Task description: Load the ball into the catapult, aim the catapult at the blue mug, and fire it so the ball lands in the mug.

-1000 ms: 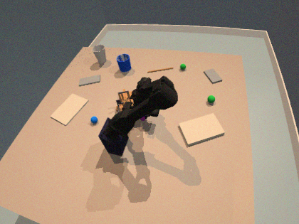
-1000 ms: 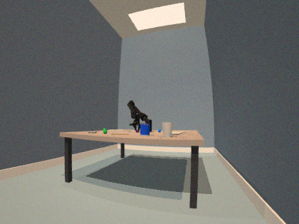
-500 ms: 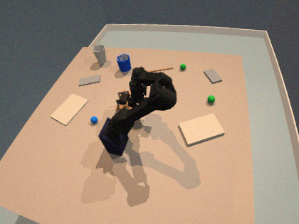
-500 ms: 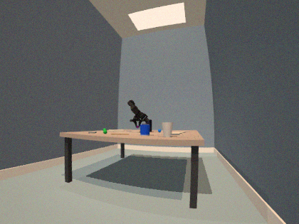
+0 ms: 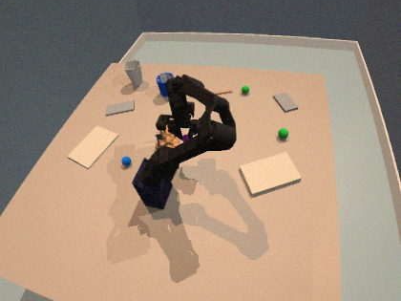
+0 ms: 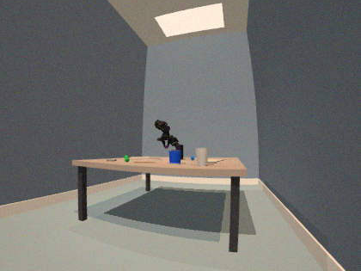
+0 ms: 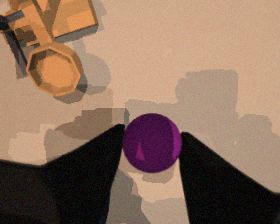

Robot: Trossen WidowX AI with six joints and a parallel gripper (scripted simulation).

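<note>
Right now the orange catapult is 5 cm ahead of my gripper tip, 13 cm to the left of it and 8 cm below it. From my gripper tip the other things lie so: blue ball (9 cm behind, 26 cm to the left, 11 cm below); purple ball (1 cm above); green ball (21 cm ahead, 34 cm to the right, 11 cm below).
</note>
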